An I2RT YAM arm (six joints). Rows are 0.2 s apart.
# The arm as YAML. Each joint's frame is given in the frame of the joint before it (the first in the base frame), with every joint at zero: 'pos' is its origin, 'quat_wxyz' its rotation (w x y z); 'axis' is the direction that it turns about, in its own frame. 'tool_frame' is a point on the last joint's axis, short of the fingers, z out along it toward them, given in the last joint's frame.
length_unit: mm
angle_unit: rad
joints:
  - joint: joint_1
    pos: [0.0, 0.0, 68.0]
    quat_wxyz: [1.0, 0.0, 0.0, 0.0]
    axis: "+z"
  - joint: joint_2
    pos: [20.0, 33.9, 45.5]
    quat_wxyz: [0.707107, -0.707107, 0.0, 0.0]
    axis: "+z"
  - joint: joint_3
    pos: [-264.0, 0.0, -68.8]
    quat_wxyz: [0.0, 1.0, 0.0, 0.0]
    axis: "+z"
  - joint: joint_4
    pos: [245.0, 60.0, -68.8]
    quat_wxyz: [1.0, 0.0, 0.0, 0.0]
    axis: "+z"
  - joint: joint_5
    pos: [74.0, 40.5, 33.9]
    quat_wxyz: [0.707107, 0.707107, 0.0, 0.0]
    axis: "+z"
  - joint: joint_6
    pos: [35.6, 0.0, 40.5]
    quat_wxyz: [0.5, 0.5, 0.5, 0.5]
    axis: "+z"
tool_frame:
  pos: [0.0, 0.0, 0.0]
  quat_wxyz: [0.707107, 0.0, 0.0, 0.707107]
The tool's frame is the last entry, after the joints.
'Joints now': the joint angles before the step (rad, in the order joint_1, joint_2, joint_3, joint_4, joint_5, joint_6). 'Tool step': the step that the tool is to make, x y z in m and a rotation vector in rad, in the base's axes. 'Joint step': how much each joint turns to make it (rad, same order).
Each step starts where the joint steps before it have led.
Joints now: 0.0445 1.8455 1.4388 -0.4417 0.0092 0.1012
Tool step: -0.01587 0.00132 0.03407 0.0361 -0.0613 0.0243
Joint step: 0.0015 -0.0920 0.0031 -0.0322 -0.0399 0.0062
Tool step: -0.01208 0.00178 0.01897 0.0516 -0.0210 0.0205
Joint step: 0.0015 -0.0553 0.0031 -0.0337 -0.0489 0.0230
